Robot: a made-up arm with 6 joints. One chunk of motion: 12 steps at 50 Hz.
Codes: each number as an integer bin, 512 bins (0 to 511) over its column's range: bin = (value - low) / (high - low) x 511, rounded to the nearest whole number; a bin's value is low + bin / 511 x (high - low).
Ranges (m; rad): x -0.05..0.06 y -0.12..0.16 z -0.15..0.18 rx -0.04..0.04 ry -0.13..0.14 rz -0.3..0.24
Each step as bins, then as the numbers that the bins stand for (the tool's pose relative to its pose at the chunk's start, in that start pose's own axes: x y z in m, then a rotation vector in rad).
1 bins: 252 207 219 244 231 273
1 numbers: 0.0042 -0.0066 -0.0086 -0.0018 -0.0079 -0.0115
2 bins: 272 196 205 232 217 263
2 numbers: 0.0086 -0.0126 -0.0176 -0.0037 -0.0153 -0.0221
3 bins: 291 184 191 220 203 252
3 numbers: 0.0126 -0.0192 -0.0267 -0.0056 -0.0227 -0.0337
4 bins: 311 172 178 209 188 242
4 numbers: 0.0169 -0.0258 -0.0350 -0.0073 -0.0307 -0.0443
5 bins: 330 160 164 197 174 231
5 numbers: 0.0210 -0.0323 -0.0441 -0.0092 -0.0381 -0.0559
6 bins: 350 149 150 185 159 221
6 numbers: 0.0253 -0.0384 -0.0531 -0.0110 -0.0460 -0.0665
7 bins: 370 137 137 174 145 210
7 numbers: 0.0296 -0.0449 -0.0615 -0.0128 -0.0534 -0.0781
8 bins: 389 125 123 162 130 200
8 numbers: 0.0337 -0.0515 -0.0706 -0.0146 -0.0613 -0.0886
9 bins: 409 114 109 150 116 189
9 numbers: 0.0380 -0.0575 -0.0796 -0.0165 -0.0687 -0.1003
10 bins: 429 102 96 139 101 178
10 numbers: 0.0423 -0.0641 -0.0880 -0.0182 -0.0766 -0.1119
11 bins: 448 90 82 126 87 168
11 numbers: 0.0464 -0.0707 -0.0970 -0.0203 -0.0840 -0.1225
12 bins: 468 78 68 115 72 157
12 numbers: 0.0507 -0.0773 -0.1061 -0.0220 -0.0920 -0.1341
